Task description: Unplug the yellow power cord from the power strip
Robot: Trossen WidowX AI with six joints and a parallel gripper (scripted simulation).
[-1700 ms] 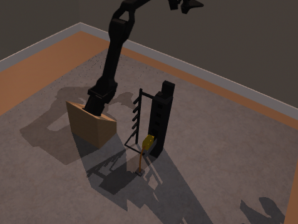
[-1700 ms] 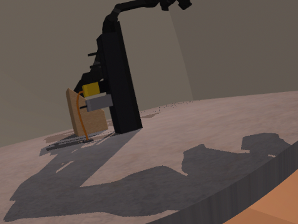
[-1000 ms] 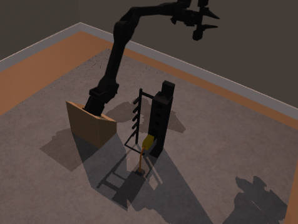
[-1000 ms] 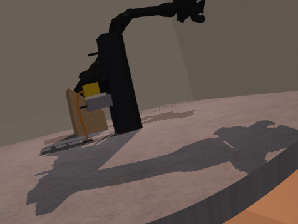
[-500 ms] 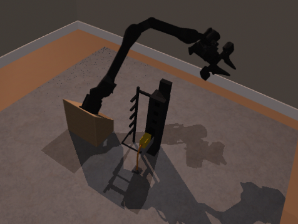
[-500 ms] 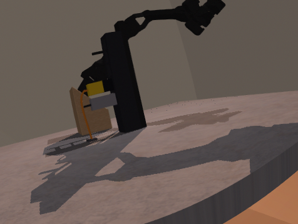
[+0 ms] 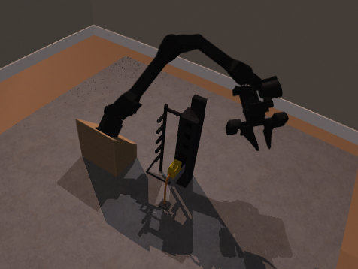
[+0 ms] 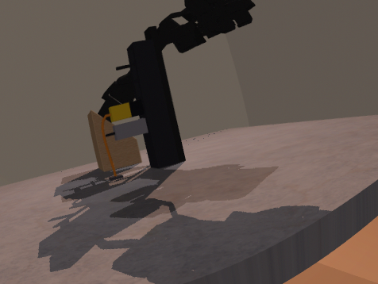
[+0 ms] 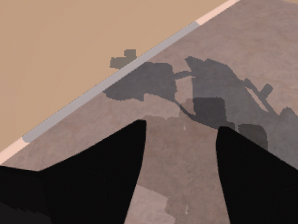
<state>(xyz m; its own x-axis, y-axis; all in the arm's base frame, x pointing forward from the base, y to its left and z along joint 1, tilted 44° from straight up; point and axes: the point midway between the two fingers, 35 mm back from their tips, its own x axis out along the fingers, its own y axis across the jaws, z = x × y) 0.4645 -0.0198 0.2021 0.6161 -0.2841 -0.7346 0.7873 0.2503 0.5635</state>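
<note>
The yellow plug lies 230 mm behind my gripper tip, 100 mm to the right of it and 100 mm below it. From my gripper tip the other things lie so: dark anchor: 230 mm behind, 160 mm to the right, 250 mm below; then black power strip: 230 mm behind, 30 mm to the right, 100 mm below.
</note>
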